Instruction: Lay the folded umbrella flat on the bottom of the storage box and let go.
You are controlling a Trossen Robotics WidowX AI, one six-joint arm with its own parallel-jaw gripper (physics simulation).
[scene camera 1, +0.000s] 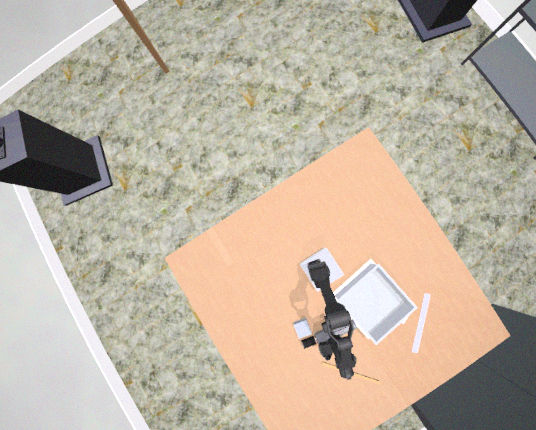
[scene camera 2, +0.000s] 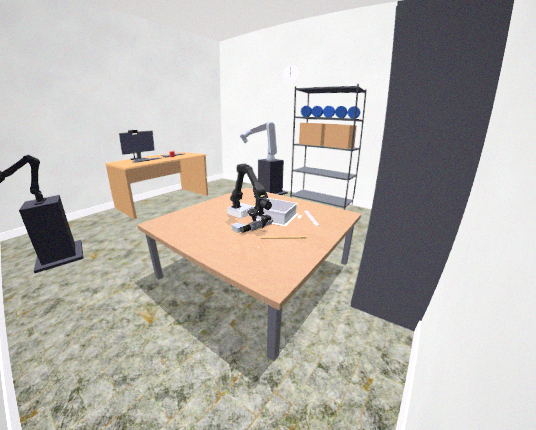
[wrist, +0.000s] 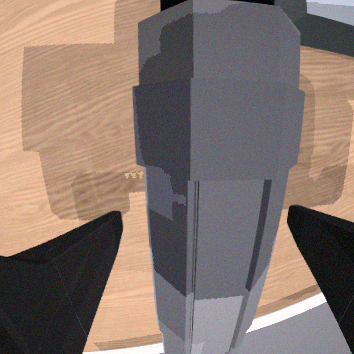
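Pixels of known places: gripper, fingertip midpoint: (scene camera 2: 258, 225) (wrist: 206, 217); arm's base, origin of the base link: (scene camera 1: 315, 266) (scene camera 2: 236, 206).
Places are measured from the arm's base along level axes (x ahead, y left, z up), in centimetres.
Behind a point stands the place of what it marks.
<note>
The folded umbrella (wrist: 218, 140) {x 33.8, y -8.6, z 0.2 cm} is a long grey faceted body. In the wrist view it fills the middle, between my fingers, with bare wood on both sides of it. My gripper (wrist: 206, 217) {x 33.3, y -4.4, z -3.9 cm} (scene camera 1: 311, 339) (scene camera 2: 250, 226) {x 33.3, y -4.4, z -3.9 cm} is open, with both black fingers standing clear of the umbrella. It is low over the table, left of the storage box. The storage box (scene camera 1: 394, 316) {x 36.2, y 27.1, z -1.7 cm} (scene camera 2: 285, 211) {x 24.6, y 32.5, z -4.9 cm} is a white open tray with grey walls, and nothing shows inside it. The arm hides the umbrella in the overhead view.
A small grey white-rimmed block (scene camera 1: 301, 328) {x 25.8, y -17.2, z -2.0 cm} (scene camera 2: 238, 227) {x 29.6, y -19.2, z -2.1 cm} sits right beside the gripper. A white strip (scene camera 1: 421, 322) {x 45.9, y 39.9, z -5.5 cm} (scene camera 2: 311, 217) {x 46.4, y 40.0, z -5.5 cm} lies right of the box. A thin wooden stick (scene camera 1: 366, 377) {x 60.8, y 4.2, z -4.7 cm} (scene camera 2: 283, 237) {x 56.2, y -2.6, z -4.8 cm} lies near the arm. The arm's white base plate (scene camera 1: 330, 260) {x -0.4, y 7.7, z 0.2 cm} is behind.
</note>
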